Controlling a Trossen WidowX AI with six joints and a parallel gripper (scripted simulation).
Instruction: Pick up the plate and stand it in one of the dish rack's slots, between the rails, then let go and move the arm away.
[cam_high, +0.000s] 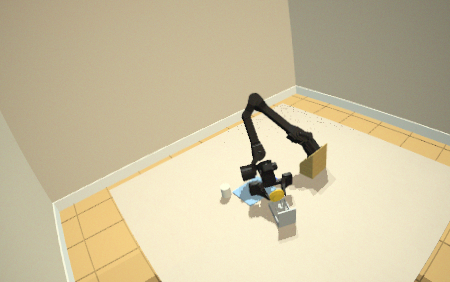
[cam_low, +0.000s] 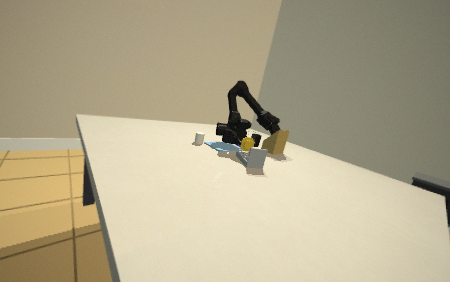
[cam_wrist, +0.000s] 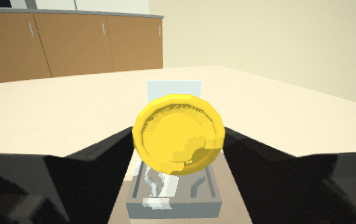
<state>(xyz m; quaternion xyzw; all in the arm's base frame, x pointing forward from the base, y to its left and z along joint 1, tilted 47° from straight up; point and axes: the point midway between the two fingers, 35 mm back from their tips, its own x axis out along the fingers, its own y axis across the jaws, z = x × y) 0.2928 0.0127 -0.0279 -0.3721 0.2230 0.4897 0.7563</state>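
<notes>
Right now the dish rack is 10 mm ahead of my gripper tip, 30 mm to the left of it and 40 mm below it. From my gripper tip the other things lie so: light blue mat: 10 mm behind, 160 mm to the right, 60 mm below; blue spoon: 130 mm behind, 190 mm to the right, 60 mm below; yellow plate: 10 mm to the right.
</notes>
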